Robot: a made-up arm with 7 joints.
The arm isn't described. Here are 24 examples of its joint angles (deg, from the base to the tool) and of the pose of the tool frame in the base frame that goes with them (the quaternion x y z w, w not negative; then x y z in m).
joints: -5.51 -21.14 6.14 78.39 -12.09 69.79 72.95
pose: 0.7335 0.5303 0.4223 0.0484 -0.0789 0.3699 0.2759
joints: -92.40 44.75 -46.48 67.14 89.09 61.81 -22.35
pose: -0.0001 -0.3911 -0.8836 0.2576 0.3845 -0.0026 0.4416
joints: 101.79 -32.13 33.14 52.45 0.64 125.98 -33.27
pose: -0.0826 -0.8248 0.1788 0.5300 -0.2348 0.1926 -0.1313
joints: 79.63 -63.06 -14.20 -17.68 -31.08 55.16 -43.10
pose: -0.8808 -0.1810 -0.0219 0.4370 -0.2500 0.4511 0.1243
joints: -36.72 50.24 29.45 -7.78 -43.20 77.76 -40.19
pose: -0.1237 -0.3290 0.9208 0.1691 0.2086 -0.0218 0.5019
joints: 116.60 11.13 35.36 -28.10 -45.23 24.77 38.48
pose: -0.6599 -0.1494 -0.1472 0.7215 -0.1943 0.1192 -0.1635
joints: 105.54 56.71 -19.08 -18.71 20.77 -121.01 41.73
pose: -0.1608 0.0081 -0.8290 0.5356 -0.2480 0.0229 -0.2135
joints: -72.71 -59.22 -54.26 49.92 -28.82 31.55 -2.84
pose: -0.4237 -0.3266 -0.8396 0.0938 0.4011 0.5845 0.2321
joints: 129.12 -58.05 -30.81 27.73 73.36 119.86 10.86
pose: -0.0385 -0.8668 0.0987 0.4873 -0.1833 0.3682 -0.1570
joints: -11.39 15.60 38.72 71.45 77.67 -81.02 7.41
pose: -0.1599 -0.7052 -0.1311 0.6782 -0.0947 0.0564 0.4140
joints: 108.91 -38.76 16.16 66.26 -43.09 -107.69 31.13
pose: -0.5471 0.5009 -0.3131 0.5931 -0.0564 0.2965 -0.0812
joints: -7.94 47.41 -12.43 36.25 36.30 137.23 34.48
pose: 0.4271 0.2462 0.8026 0.3359 -0.0317 0.0829 0.3939
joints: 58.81 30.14 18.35 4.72 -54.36 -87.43 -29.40
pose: 0.7522 -0.4190 0.4654 0.2048 -0.1972 0.0227 0.0855
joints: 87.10 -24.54 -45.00 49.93 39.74 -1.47 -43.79
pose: -0.7920 0.4837 0.2629 0.2638 -0.1828 0.4438 -0.2552
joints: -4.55 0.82 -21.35 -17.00 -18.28 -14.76 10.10
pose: -0.7537 0.4322 0.4486 0.2096 -0.0656 0.3158 0.4099
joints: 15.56 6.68 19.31 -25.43 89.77 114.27 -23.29
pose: -0.3217 -0.3260 -0.1887 0.8687 -0.1787 0.1521 0.4705
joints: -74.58 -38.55 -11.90 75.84 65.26 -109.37 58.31
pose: 0.2847 -0.1757 -0.0167 0.9422 0.3606 0.2670 0.2803
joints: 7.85 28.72 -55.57 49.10 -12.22 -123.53 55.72
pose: -0.9543 -0.1181 -0.2719 0.0388 -0.3133 0.1547 0.2608
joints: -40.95 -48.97 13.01 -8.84 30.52 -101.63 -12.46
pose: -0.2205 -0.8265 -0.0650 0.5140 0.2401 0.2623 0.3714
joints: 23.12 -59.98 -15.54 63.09 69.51 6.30 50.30
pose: 0.5527 0.7735 -0.0006 0.3103 -0.0726 0.3656 0.2435
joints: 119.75 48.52 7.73 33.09 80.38 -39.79 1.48
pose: -0.2940 0.5191 -0.1931 0.7790 0.0058 -0.0211 -0.2376
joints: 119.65 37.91 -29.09 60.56 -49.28 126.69 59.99
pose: -0.1240 0.6997 0.6532 0.2613 0.0865 0.0747 -0.4765
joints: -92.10 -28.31 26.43 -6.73 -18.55 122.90 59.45
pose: 0.7120 0.4579 0.2197 0.4848 0.5012 0.1808 0.0475
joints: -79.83 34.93 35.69 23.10 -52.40 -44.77 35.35
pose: 0.3088 -0.4782 -0.7773 0.2677 0.3619 0.0756 0.1939
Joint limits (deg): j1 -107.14..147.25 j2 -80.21..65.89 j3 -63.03..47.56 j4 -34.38..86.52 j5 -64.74..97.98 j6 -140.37..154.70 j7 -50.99..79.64
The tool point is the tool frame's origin. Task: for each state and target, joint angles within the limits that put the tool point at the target. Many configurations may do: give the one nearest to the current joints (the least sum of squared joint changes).
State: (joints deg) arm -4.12 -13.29 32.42 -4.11 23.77 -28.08 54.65
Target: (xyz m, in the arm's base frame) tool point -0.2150 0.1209 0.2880
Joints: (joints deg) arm 21.43 -39.51 40.13 0.88 40.60 -29.93 64.98
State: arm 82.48 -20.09 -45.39 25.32 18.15 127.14 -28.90
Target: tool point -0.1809 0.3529 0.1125
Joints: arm 71.08 -38.28 -16.73 54.37 21.69 123.21 12.62
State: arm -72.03 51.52 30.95 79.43 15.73 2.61 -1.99
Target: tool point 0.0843 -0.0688 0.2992
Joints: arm -23.10 65.89 40.27 70.04 24.09 1.50 28.96
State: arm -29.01 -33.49 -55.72 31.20 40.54 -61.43 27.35
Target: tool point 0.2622 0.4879 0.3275
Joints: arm -39.79 -47.36 -63.03 -0.33 21.64 -43.42 19.30
